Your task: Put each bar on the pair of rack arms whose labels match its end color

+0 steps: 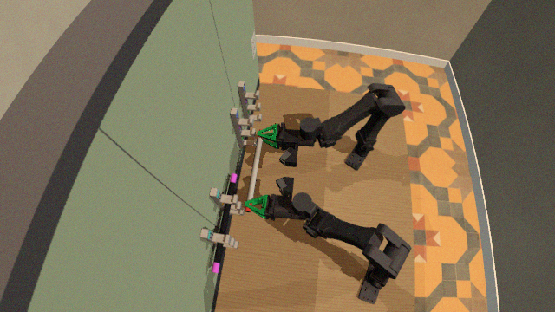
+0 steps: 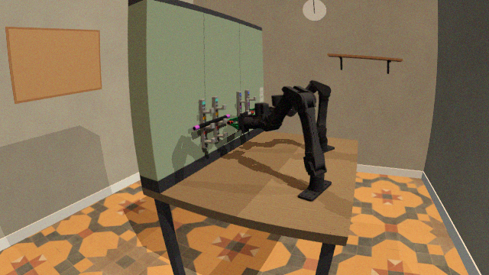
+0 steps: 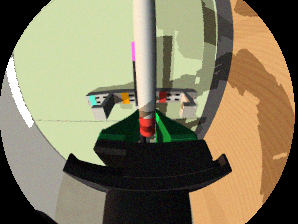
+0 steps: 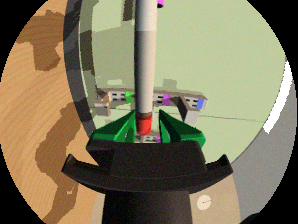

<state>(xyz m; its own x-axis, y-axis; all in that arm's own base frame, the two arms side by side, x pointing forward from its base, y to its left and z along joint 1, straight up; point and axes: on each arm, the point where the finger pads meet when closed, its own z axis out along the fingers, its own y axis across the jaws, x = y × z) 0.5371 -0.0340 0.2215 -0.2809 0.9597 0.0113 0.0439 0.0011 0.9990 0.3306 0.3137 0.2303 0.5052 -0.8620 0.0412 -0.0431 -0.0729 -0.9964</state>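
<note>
My left hand is 7 cm short of the bar, 6 cm to the right of it and 1 cm below it. From my left hand the other things lie so: green wall panel (14 cm ahead, 13 cm to the right, 20 cm above).
</note>
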